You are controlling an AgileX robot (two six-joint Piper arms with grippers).
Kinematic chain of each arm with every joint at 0, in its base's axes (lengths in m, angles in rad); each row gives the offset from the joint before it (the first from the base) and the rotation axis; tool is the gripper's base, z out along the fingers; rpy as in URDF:
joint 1: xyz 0 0 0.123 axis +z
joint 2: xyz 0 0 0 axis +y
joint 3: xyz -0.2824 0 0.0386 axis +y
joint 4: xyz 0.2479 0 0.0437 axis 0.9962 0 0.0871
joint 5: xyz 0 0 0 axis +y
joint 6: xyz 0.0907 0 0.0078 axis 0.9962 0 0.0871
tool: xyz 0 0 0 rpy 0 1.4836 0
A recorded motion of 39 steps. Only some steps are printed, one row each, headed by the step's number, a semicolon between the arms.
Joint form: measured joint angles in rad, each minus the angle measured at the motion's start. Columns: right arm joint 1, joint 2, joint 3, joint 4, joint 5, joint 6; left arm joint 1, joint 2, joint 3, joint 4, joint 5, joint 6.
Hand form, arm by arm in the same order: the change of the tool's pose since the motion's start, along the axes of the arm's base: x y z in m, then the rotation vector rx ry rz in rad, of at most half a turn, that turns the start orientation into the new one. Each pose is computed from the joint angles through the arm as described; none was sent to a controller.
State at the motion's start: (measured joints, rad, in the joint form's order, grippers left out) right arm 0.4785 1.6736 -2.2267 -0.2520 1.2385 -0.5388; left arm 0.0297 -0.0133 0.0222 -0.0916 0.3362 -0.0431
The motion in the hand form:
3: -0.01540 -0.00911 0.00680 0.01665 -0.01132 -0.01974; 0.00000 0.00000 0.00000 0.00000 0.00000 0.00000
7: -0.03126 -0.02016 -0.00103 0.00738 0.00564 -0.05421; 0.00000 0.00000 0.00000 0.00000 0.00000 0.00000
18: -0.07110 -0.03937 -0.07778 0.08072 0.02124 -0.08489; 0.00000 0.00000 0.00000 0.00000 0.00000 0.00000
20: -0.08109 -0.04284 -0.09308 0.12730 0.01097 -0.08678; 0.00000 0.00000 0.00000 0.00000 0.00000 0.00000
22: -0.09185 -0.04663 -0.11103 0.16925 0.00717 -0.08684; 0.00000 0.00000 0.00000 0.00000 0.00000 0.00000
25: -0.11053 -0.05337 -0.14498 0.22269 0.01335 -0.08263; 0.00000 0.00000 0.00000 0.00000 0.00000 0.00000
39: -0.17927 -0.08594 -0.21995 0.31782 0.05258 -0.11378; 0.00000 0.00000 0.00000 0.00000 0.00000 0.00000
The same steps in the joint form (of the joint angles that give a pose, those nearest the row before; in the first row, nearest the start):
3: 0.0000 -0.0584 0.0464 -0.0119 0.0000 0.0235; 0.0000 0.0000 0.0000 0.0000 0.0000 0.0000
7: 0.0000 -0.1504 0.1905 -0.0449 -0.0236 0.0616; 0.0000 0.0000 0.0000 0.0000 0.0000 0.0000
18: 0.0000 -0.4526 0.8207 -0.0860 -0.3385 0.2500; 0.0000 0.0000 0.0000 0.0000 0.0000 0.0000
20: 0.0000 -0.5118 0.9336 -0.0861 -0.4156 0.3016; 0.0000 0.0000 0.0000 0.0000 0.0000 0.0000
22: 0.0000 -0.5720 1.0512 -0.0861 -0.4901 0.3493; 0.0000 0.0000 0.0000 0.0000 0.0000 0.0000
25: 0.0000 -0.6692 1.2470 -0.0860 -0.6032 0.4134; 0.0000 0.0000 0.0000 0.0000 0.0000 0.0000
39: 0.0000 -1.0030 1.6638 -0.0692 -0.6820 0.5173; 0.0000 0.0000 0.0000 0.0000 0.0000 0.0000

